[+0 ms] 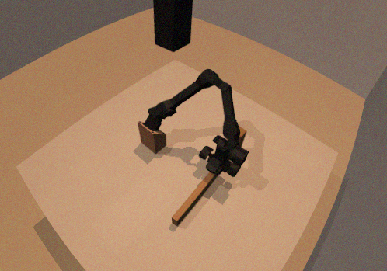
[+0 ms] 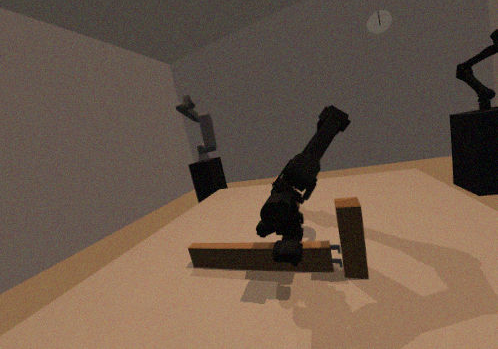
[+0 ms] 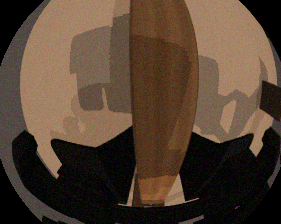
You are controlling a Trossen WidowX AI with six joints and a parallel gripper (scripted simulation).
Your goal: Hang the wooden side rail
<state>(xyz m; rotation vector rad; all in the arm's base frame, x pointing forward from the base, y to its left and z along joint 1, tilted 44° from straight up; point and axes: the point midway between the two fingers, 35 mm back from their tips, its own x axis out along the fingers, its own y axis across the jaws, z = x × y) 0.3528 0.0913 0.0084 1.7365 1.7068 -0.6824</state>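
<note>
The headboard post lies 140 mm to the left of my gripper tip and 70 mm above it.
</note>
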